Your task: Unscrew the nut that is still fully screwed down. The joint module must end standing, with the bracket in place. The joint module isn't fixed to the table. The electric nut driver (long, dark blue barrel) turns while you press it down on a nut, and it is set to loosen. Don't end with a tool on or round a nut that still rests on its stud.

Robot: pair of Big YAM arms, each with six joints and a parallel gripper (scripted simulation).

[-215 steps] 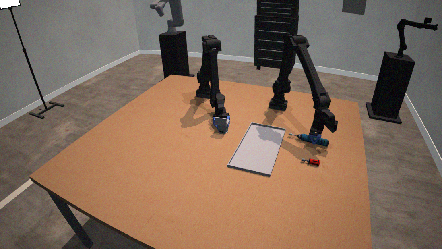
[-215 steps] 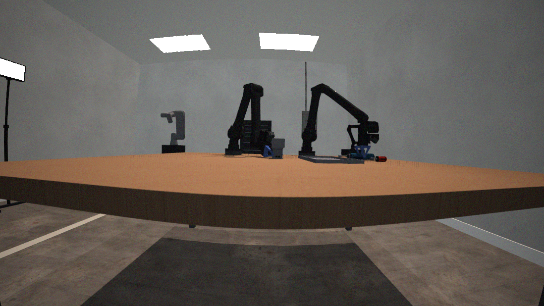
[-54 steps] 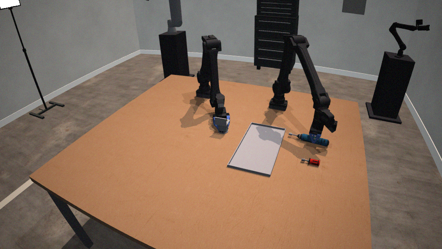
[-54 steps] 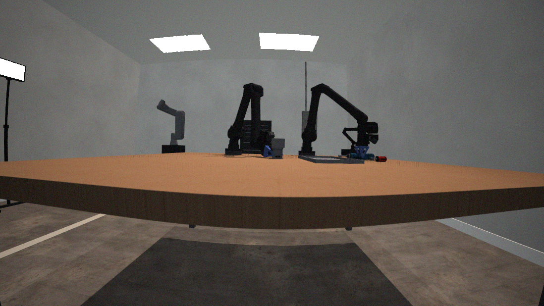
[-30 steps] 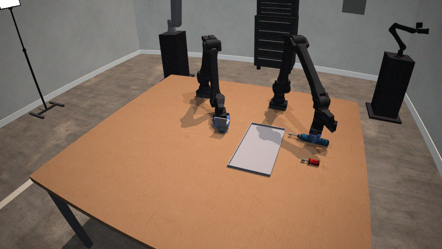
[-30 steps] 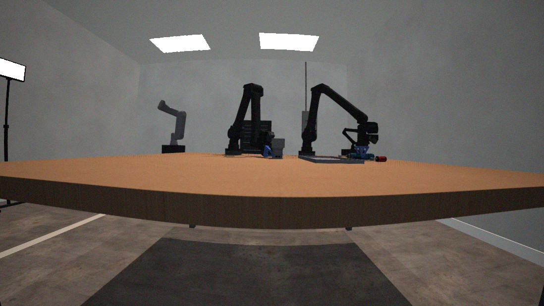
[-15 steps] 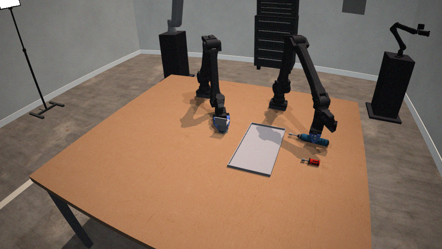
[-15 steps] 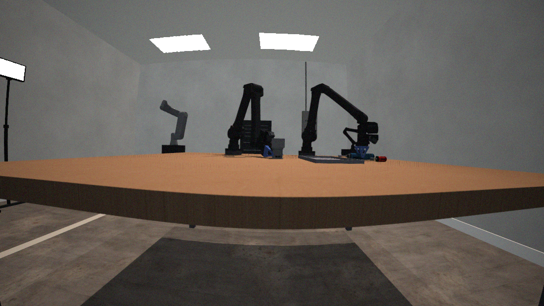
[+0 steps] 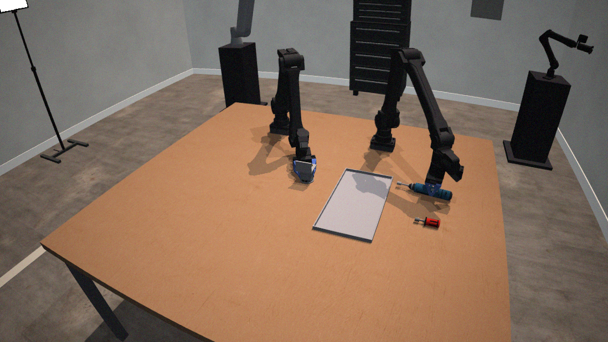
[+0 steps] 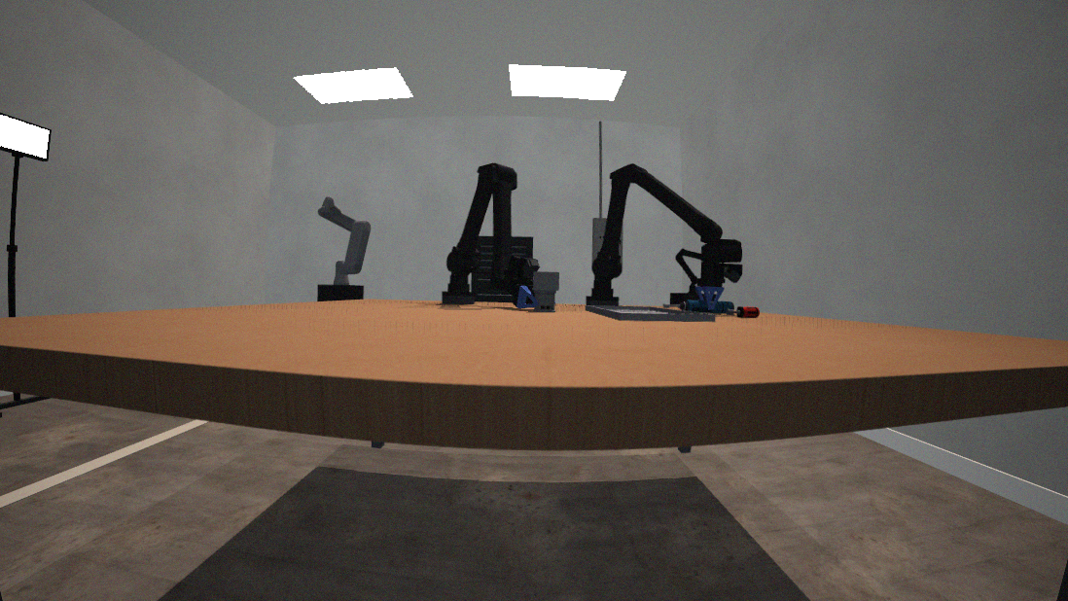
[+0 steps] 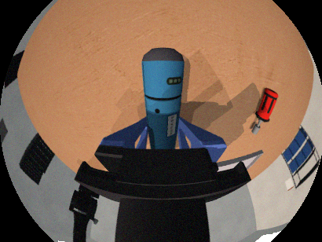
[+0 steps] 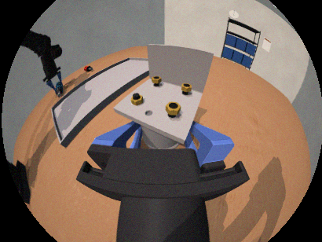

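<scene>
My right hand is 1 cm below the joint module. The rest, counted from my right hand: flat grey tray: 25 cm to the left, 8 cm ahead, 2 cm below; red-handled tool: 54 cm to the left, 13 cm ahead, 1 cm below; grey bracket: 5 cm above.
</scene>
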